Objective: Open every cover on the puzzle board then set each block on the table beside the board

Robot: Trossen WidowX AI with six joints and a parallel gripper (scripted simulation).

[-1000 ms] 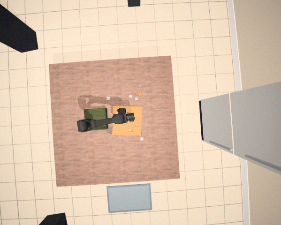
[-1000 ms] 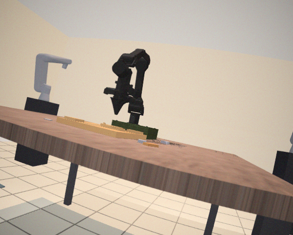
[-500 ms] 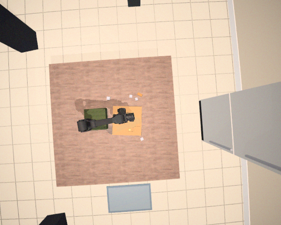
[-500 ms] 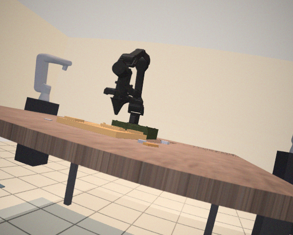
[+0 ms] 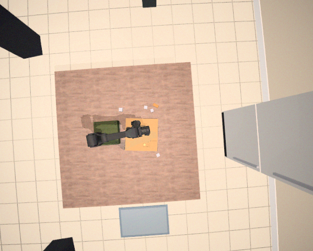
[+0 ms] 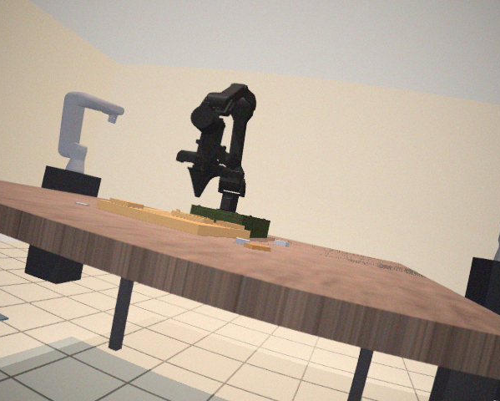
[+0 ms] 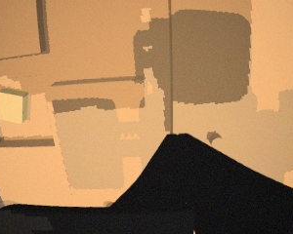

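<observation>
Now: the puzzle board 60 mm below my gripper tip, 30 mm to the right of it and 10 mm ahead of it.
</observation>
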